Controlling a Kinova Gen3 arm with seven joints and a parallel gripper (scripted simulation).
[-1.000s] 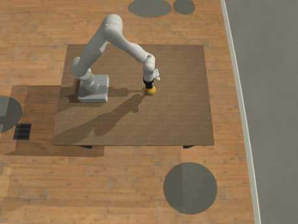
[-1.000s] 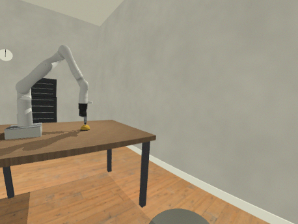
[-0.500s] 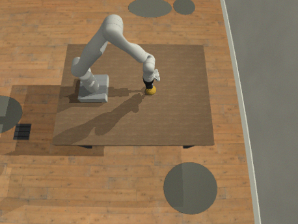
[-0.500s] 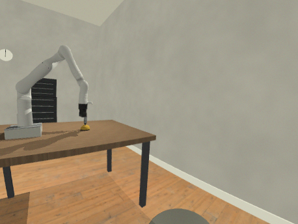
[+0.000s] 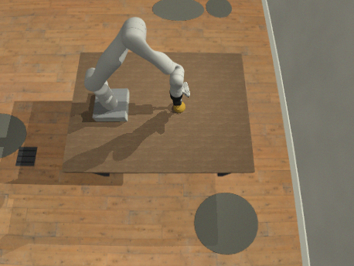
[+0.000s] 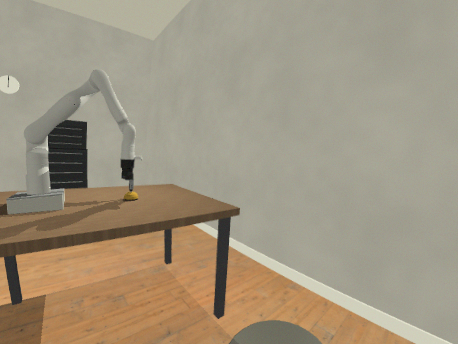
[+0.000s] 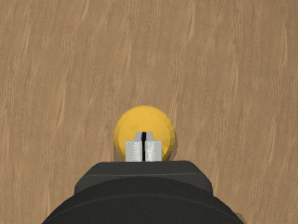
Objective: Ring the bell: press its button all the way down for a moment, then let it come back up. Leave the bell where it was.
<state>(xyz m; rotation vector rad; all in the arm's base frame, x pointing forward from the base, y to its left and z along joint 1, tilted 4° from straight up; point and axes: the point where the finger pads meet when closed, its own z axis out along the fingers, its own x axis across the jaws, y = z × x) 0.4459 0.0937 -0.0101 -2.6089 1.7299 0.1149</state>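
The yellow bell is 40 mm below my hand.
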